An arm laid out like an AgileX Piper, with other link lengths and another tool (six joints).
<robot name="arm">
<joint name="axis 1" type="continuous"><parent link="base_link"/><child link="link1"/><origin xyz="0.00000 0.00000 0.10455" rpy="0.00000 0.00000 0.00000"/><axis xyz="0 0 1"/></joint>
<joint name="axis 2" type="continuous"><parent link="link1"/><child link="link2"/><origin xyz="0.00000 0.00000 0.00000" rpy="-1.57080 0.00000 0.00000"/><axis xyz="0 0 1"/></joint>
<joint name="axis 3" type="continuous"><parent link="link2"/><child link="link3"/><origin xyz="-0.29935 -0.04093 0.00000" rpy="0.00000 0.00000 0.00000"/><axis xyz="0 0 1"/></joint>
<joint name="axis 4" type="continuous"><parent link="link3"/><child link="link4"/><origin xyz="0.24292 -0.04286 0.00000" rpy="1.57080 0.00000 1.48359"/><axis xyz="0 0 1"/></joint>
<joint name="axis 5" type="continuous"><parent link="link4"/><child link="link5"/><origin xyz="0.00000 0.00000 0.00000" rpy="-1.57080 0.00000 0.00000"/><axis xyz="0 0 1"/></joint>
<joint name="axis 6" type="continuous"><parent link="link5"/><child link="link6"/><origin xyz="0.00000 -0.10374 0.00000" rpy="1.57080 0.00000 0.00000"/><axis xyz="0 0 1"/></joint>
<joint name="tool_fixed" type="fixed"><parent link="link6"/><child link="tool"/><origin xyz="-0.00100 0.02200 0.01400" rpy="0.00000 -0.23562 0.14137"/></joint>
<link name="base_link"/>
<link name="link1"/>
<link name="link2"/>
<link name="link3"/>
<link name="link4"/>
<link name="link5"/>
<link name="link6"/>
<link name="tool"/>
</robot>
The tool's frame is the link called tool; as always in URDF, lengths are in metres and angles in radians. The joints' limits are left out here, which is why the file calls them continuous.
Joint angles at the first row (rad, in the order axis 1, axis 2, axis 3, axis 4, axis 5, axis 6):
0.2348, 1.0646, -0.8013, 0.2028, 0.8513, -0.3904
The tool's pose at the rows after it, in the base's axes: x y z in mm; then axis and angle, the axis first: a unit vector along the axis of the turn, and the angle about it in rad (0 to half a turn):
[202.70, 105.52, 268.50, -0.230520, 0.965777, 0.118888, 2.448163]
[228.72, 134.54, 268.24, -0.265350, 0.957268, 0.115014, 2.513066]
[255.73, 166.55, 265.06, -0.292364, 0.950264, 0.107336, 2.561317]
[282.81, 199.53, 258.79, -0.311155, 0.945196, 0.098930, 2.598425]
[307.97, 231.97, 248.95, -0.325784, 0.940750, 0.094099, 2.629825]
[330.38, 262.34, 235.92, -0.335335, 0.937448, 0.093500, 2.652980]
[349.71, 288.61, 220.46, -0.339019, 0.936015, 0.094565, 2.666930]
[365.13, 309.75, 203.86, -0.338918, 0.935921, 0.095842, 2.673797]
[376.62, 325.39, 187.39, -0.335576, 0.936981, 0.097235, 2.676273]
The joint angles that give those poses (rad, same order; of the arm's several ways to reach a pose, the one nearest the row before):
0.3197, 1.2075, -0.9226, 0.1654, 0.8983, -0.3694
0.4058, 1.3543, -1.0550, 0.1256, 0.9404, -0.3345
0.4789, 1.5033, -1.2006, 0.0867, 0.9810, -0.2974
0.5361, 1.6528, -1.3587, 0.0546, 1.0258, -0.2633
0.5793, 1.7993, -1.5223, 0.0375, 1.0739, -0.2424
0.6115, 1.9385, -1.6832, 0.0326, 1.1172, -0.2280
0.6344, 2.0654, -1.8319, 0.0319, 1.1513, -0.2124
0.6508, 2.1744, -1.9582, 0.0317, 1.1739, -0.1958
0.6616, 2.2613, -2.0531, 0.0320, 1.1830, -0.1784

